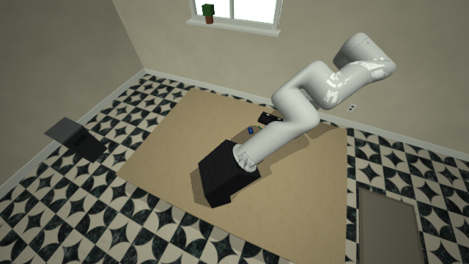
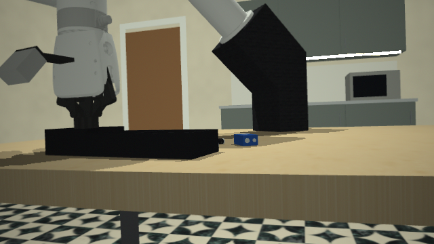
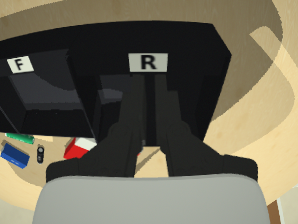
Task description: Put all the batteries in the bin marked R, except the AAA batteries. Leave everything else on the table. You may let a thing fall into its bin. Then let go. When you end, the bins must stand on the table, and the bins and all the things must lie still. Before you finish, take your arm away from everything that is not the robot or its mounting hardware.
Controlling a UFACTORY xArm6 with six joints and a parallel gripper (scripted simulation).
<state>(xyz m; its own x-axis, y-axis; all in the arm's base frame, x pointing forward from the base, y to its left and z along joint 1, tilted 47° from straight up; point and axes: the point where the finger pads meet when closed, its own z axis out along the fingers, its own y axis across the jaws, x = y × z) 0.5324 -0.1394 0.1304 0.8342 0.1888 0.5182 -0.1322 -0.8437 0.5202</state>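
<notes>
Now: the black bin 20 mm ahead of my hand, 80 mm to the left of it and 20 mm below it. Round my hand: red battery: 110 mm behind, 50 mm to the left, 30 mm below; red thing: 80 mm behind, 100 mm to the left, 30 mm below; green cylinder battery: 50 mm behind, 190 mm to the left, 30 mm below.
</notes>
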